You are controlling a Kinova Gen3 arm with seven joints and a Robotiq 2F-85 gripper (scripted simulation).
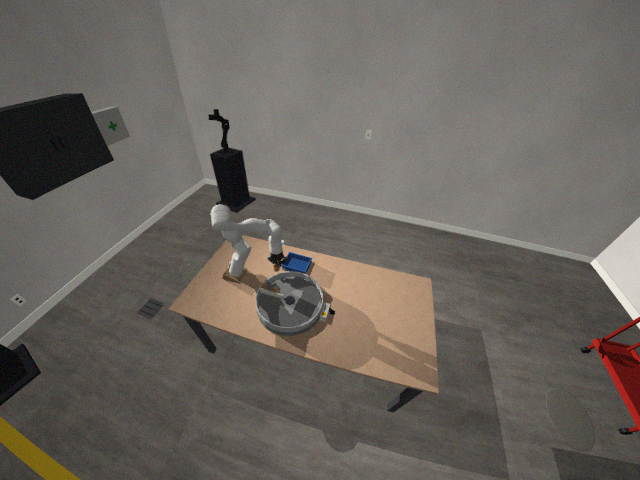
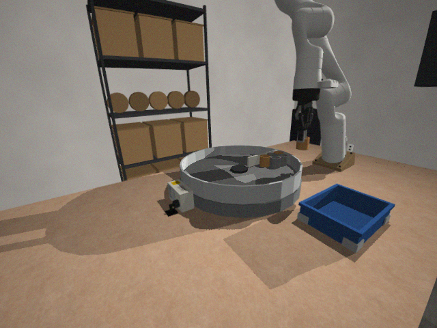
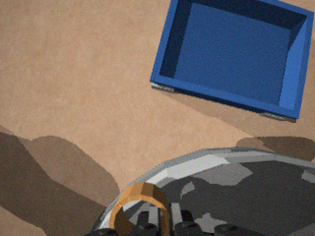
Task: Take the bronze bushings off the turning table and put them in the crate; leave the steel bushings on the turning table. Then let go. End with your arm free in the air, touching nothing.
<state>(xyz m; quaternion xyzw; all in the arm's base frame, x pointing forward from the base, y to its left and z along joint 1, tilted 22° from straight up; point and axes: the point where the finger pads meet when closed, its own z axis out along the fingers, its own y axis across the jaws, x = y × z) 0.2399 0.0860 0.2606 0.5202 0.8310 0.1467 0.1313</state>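
Now: hand 190 mm to the right of the blue crate, 160 mm above it and 20 mm short of it. Round my hand: grey turning table: 160 mm ahead, 130 mm below, 120 mm to the right.
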